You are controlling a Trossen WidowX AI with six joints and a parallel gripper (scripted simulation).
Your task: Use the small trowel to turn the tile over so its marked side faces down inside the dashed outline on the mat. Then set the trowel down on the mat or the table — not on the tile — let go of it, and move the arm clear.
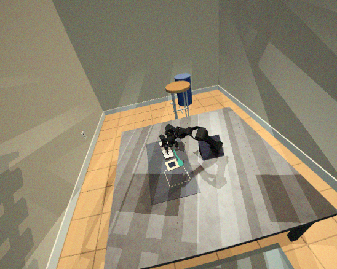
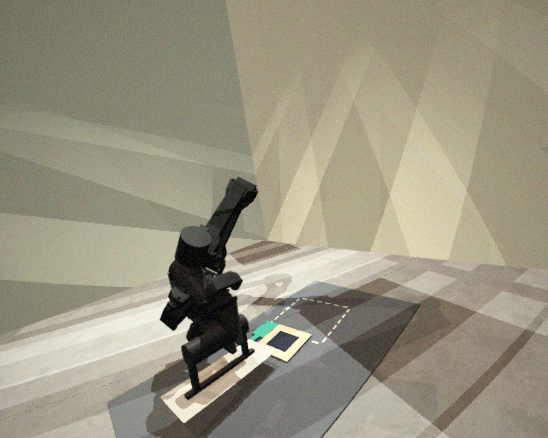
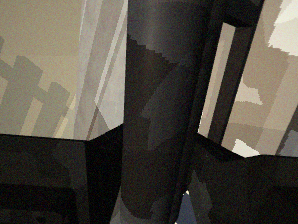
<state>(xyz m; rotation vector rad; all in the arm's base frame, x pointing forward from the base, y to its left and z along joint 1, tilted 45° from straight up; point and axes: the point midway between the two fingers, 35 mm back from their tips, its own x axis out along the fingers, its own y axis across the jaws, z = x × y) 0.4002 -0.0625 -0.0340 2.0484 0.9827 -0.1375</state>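
Right now the grey mat is 110 mm to the left of my gripper tip, 110 mm below it and 20 mm behind it. From my gripper tip the other things lie so: black-handled float: 20 mm behind, 10 mm to the right, 10 mm below; tile: 130 mm to the left, 90 mm below, 50 mm behind; green trowel: 110 mm behind, 90 mm below, 70 mm to the left.
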